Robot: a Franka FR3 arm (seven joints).
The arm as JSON. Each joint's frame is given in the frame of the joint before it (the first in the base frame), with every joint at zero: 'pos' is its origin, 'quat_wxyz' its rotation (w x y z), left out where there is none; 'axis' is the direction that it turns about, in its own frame. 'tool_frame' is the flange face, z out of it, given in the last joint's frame.
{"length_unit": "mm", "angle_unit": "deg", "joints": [
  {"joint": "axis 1", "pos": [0.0, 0.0, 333.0], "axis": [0.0, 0.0, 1.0]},
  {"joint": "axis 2", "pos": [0.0, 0.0, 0.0], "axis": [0.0, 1.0, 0.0]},
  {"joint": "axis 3", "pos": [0.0, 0.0, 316.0], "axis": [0.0, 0.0, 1.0]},
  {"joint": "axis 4", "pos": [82.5, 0.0, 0.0], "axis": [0.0, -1.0, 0.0]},
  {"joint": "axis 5", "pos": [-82.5, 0.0, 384.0], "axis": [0.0, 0.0, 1.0]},
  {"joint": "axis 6", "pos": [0.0, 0.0, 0.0], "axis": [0.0, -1.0, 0.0]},
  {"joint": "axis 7", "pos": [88.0, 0.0, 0.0], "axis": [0.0, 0.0, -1.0]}
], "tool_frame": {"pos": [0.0, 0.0, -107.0], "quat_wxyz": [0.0, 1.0, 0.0, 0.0]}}
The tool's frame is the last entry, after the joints.
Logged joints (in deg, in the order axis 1, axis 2, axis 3, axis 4, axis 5, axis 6, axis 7), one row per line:
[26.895, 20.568, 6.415, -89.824, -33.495, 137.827, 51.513]
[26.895, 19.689, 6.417, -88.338, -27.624, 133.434, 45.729]
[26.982, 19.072, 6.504, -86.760, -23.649, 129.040, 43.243]
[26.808, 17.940, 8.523, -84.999, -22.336, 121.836, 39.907]
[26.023, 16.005, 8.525, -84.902, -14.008, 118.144, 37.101]
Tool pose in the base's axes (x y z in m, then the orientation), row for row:
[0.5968, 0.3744, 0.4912, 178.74, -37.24, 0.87]
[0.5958, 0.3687, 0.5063, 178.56, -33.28, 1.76]
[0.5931, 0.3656, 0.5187, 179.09, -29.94, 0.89]
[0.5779, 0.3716, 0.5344, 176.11, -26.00, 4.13]
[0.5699, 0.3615, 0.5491, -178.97, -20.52, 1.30]
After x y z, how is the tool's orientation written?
As angles about the fixed x, y, z axes (roll, pitch, yaw), in degrees.
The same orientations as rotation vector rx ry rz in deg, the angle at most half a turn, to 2 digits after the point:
[169.71, 0.66, 57.19]
[171.60, 1.99, 51.32]
[173.26, 0.98, 46.34]
[172.49, 4.87, 40.02]
[-175.89, -2.28, -31.82]

